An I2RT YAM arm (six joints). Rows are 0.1 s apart.
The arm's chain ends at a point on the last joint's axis. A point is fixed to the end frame.
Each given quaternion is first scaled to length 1.
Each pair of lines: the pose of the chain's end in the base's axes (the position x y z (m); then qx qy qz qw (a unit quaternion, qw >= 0)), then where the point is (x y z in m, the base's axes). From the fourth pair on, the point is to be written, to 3 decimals.
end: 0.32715 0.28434 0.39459 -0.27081 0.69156 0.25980 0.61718
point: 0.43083 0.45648 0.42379
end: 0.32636 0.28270 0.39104 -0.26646 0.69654 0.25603 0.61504
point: 0.43241 0.45366 0.41865
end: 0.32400 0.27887 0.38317 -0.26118 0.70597 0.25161 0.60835
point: 0.43305 0.44848 0.40712
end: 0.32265 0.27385 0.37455 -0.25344 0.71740 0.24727 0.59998
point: 0.435 0.442 0.394
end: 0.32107 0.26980 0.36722 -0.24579 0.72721 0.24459 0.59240
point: 0.437 0.436 0.384
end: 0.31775 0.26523 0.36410 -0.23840 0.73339 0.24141 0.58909
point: 0.436 0.429 0.379
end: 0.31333 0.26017 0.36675 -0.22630 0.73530 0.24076 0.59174
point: 0.435 0.422 0.383
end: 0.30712 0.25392 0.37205 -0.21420 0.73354 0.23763 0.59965
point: 0.433 0.412 0.392
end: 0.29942 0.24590 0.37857 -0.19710 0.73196 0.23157 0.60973
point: 0.431 0.399 0.402
